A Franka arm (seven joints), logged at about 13 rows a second.
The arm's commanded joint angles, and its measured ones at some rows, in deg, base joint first. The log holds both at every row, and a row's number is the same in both.
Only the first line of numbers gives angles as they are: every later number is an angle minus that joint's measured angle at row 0.
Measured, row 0:
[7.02, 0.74, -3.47, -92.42, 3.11, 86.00, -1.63]
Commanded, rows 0 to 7:
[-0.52, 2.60, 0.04, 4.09, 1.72, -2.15, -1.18]
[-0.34, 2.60, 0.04, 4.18, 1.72, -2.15, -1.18]
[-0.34, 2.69, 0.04, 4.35, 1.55, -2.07, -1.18]
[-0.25, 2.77, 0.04, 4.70, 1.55, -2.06, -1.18]
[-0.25, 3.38, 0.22, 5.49, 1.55, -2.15, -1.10]
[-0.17, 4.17, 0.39, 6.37, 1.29, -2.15, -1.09]
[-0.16, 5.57, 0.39, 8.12, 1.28, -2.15, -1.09]
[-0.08, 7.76, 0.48, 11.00, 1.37, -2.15, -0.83]
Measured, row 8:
[-0.06, 3.18, 0.35, 4.52, 0.66, -0.65, 0.00]
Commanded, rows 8 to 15:
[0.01, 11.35, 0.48, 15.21, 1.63, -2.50, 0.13]
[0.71, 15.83, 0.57, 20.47, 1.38, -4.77, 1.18]
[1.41, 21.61, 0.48, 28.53, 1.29, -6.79, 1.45]
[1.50, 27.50, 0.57, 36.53, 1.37, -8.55, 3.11]
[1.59, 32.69, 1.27, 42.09, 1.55, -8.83, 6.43]
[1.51, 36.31, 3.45, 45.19, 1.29, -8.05, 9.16]
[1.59, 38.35, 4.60, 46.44, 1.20, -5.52, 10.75]
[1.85, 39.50, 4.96, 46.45, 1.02, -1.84, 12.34]
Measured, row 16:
[1.59, 32.72, 3.76, 37.64, 0.77, -3.19, 8.24]
